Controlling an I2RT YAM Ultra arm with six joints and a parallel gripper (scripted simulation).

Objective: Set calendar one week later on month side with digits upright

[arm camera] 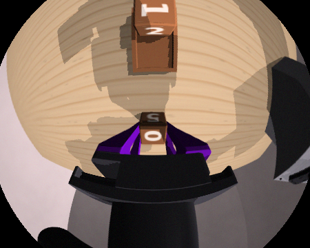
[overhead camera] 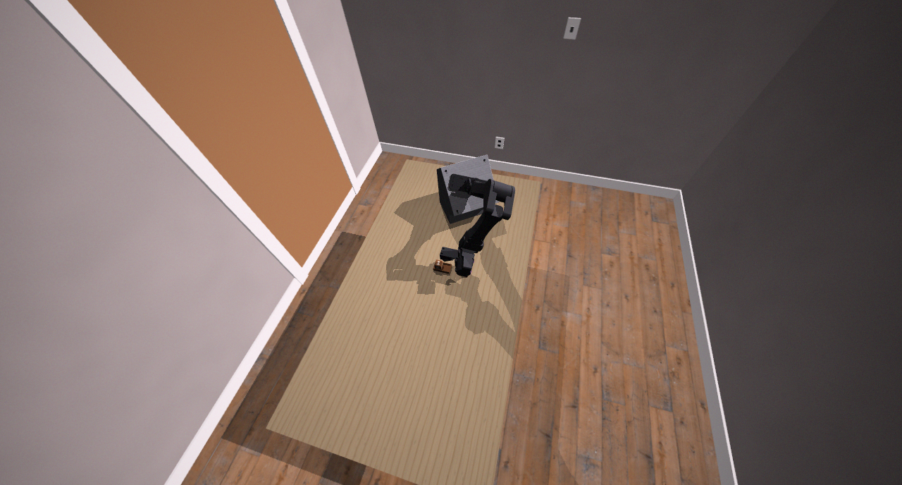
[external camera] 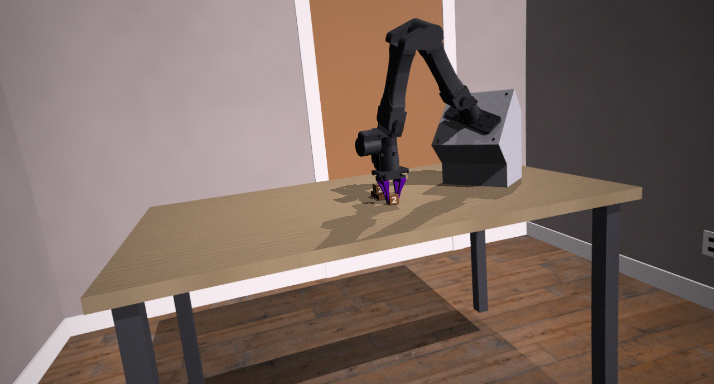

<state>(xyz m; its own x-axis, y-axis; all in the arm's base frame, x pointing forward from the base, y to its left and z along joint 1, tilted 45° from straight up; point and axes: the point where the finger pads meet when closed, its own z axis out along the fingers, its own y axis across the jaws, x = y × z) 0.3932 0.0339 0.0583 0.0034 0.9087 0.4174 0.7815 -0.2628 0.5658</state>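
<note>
Now: the brown tray 110 mm to the right of my hand and 10 mm below it.
</note>
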